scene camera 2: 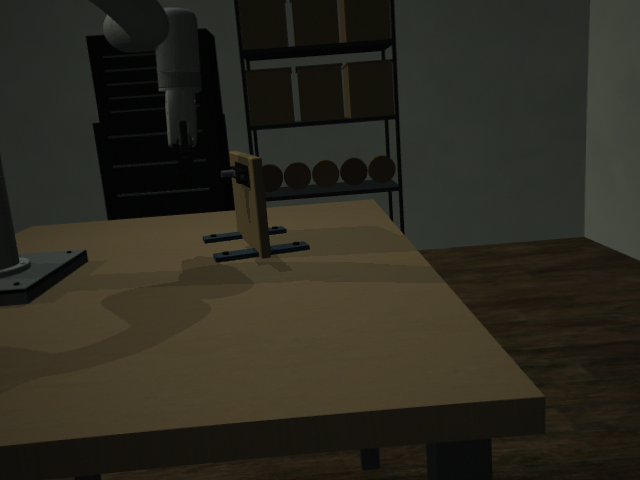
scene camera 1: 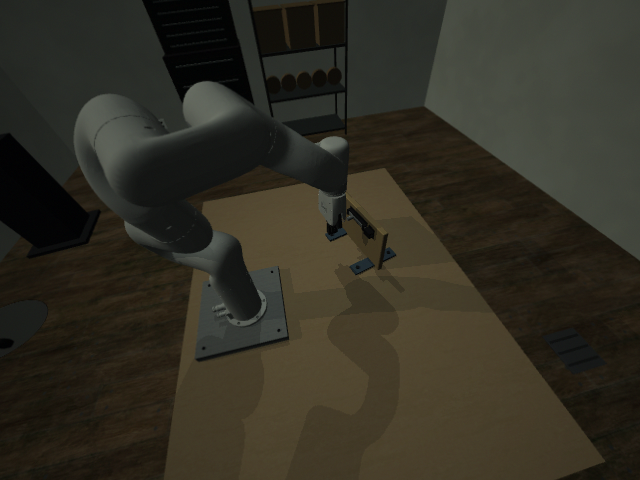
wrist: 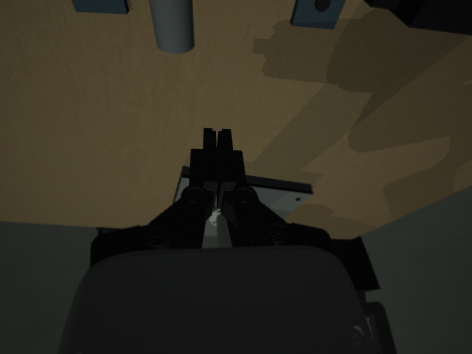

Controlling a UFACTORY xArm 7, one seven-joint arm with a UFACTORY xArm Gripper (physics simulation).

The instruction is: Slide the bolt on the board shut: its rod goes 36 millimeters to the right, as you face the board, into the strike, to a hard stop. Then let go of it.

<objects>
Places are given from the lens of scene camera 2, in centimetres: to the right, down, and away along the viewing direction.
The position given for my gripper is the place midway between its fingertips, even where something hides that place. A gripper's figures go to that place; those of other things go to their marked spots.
my gripper (scene camera 2: 187, 185): -25, -10, 113
wooden board (scene camera 2: 250, 203): -12, -7, 109
</objects>
